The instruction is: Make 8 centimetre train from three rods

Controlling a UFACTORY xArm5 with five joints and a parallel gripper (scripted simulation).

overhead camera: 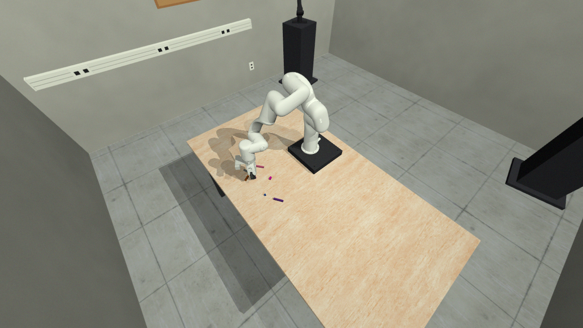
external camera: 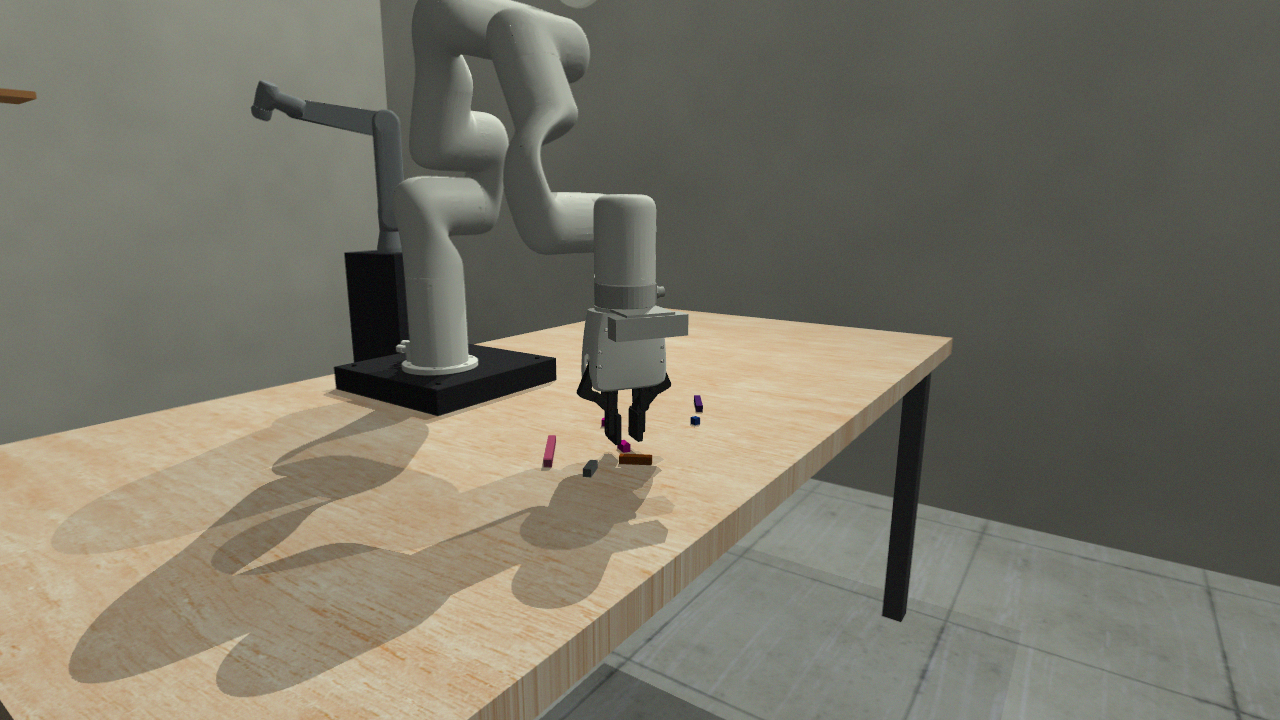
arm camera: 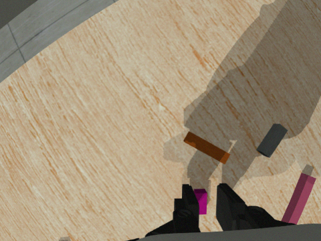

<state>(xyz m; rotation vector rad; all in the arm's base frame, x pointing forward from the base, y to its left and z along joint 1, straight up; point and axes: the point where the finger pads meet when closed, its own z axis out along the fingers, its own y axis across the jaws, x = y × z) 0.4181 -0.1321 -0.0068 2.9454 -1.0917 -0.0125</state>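
Right now my hand is 3 cm short of the orange rod, 3 cm to the left of it and 3 cm above it. Also, from my hand: grey rod (1 cm behind, 8 cm to the right, 3 cm below); then pink rod (8 cm behind, 5 cm to the right, 3 cm below); then blue rod (4 cm ahead, 15 cm to the left, 3 cm below).
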